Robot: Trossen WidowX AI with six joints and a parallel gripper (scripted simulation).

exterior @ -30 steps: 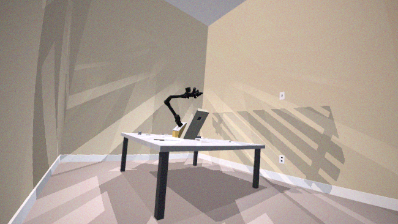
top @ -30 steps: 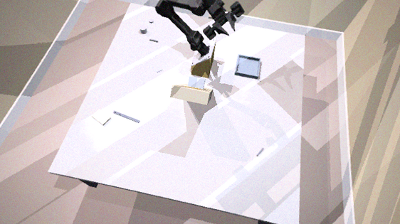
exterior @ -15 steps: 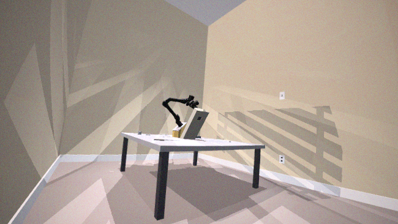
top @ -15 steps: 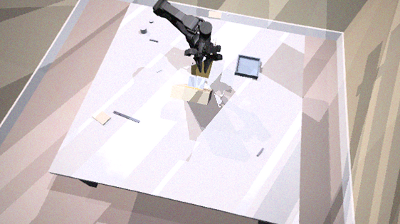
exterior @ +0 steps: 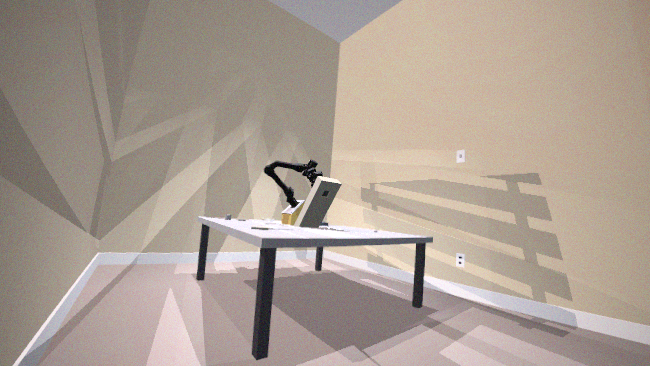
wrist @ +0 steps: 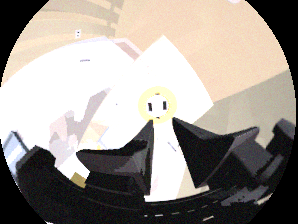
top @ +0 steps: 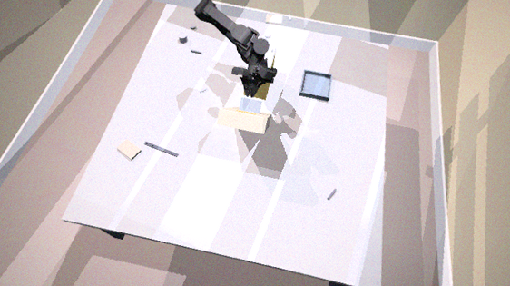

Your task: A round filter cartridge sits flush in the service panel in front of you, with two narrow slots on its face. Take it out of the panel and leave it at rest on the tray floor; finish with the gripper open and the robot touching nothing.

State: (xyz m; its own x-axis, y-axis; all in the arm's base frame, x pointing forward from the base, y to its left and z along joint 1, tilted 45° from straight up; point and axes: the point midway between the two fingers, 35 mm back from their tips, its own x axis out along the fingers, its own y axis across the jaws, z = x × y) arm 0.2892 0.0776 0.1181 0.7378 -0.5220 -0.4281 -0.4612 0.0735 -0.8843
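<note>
Now: gripper tip 6 cm short of the filter cartridge, 5 cm above it and 1 cm to the left of it. The rest, counted from my gripper tip: tray: 34 cm behind, 32 cm to the left, 31 cm below.
</note>
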